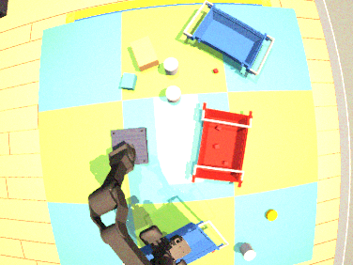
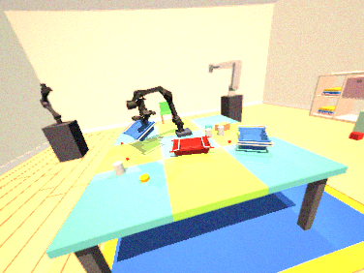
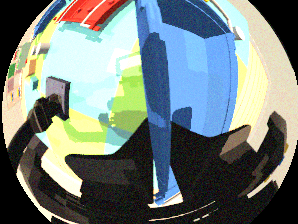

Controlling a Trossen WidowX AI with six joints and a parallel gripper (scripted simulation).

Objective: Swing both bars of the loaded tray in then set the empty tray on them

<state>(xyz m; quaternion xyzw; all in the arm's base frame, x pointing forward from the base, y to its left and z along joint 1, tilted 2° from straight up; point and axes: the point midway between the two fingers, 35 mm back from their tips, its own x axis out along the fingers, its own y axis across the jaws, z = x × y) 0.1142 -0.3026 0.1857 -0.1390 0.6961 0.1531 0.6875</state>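
Now: gripper tip 7 cm to the left of the blue tray and 3 cm short of it. Round my gripper tip: teal block (59 cm to the left, 15 cm below, 7 cm behind); tan block (69 cm to the left, 15 cm below, 1 cm ahead); yellow disc (45 cm ahead, 17 cm below, 7 cm to the right).
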